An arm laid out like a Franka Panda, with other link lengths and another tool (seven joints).
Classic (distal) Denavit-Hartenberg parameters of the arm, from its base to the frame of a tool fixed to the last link. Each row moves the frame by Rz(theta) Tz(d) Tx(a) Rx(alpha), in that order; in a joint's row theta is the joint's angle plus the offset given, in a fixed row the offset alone. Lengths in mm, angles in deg.
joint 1: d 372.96; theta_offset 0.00; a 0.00; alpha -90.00
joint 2: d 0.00; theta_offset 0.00; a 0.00; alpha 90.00
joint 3: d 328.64; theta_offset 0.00; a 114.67; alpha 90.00
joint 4: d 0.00; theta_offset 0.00; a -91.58; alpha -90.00
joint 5: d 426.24; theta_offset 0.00; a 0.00; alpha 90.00
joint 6: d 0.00; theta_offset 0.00; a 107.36; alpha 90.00
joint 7: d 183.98; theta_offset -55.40; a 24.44; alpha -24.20
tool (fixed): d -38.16; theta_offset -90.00; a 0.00; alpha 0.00
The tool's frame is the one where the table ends.
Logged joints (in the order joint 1, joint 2, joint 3, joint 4, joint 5, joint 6, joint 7), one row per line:
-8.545, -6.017, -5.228, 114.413, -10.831, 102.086, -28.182
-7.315, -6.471, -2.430, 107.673, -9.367, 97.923, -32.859
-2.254, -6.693, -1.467, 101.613, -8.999, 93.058, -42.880
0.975, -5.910, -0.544, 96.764, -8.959, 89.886, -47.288
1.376, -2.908, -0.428, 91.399, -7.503, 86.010, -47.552
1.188, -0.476, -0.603, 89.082, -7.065, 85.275, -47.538
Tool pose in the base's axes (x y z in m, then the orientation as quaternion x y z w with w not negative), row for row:
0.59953, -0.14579, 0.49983, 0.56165, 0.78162, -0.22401, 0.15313
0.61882, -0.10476, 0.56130, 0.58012, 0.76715, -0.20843, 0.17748
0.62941, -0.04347, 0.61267, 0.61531, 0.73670, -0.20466, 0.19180
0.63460, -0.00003, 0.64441, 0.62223, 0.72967, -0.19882, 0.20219
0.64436, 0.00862, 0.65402, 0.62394, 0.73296, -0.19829, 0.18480
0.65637, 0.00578, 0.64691, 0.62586, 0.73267, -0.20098, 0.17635
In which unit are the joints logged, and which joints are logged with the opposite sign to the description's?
The joints are logged in degrees. Opposite sign: joint 4, joint 7.
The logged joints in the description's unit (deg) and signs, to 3 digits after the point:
-8.545, -6.017, -5.228, -114.413, -10.831, 102.086, 28.182
-7.315, -6.471, -2.430, -107.673, -9.367, 97.923, 32.859
-2.254, -6.693, -1.467, -101.613, -8.999, 93.058, 42.880
0.975, -5.910, -0.544, -96.764, -8.959, 89.886, 47.288
1.376, -2.908, -0.428, -91.399, -7.503, 86.010, 47.552
1.188, -0.476, -0.603, -89.082, -7.065, 85.275, 47.538

